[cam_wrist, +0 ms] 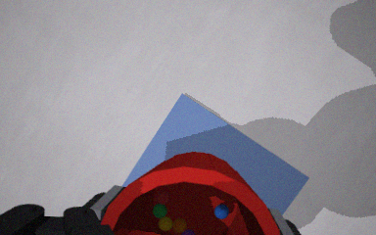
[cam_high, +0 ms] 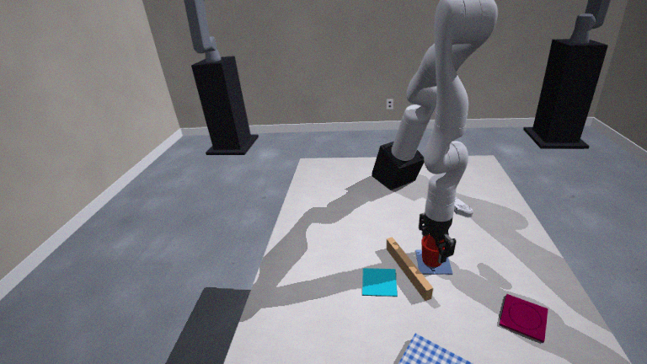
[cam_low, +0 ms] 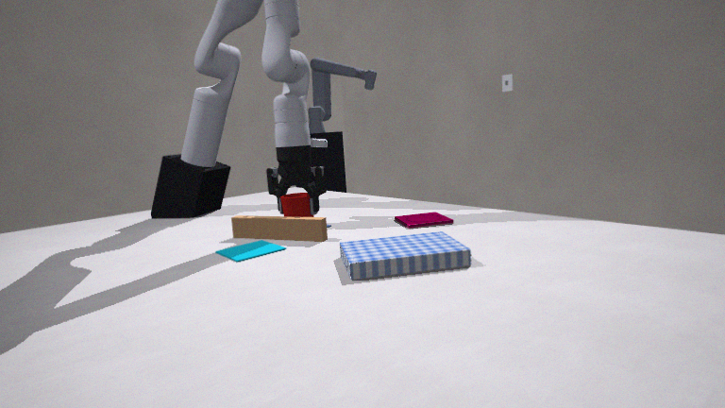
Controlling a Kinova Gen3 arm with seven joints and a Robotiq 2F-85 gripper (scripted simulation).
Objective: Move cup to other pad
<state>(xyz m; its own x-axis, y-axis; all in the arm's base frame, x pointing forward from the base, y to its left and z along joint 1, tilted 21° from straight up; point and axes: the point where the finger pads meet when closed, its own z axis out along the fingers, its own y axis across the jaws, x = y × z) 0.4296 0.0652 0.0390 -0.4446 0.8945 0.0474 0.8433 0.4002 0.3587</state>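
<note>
Right now my hand is 2 cm above the red cup. Round my hand: magenta flat box: 20 cm to the left, 18 cm ahead, 4 cm below; then wooden rail: 8 cm to the right, 5 cm ahead, 3 cm below; then cyan pad: 16 cm to the right, 9 cm ahead, 5 cm below.
</note>
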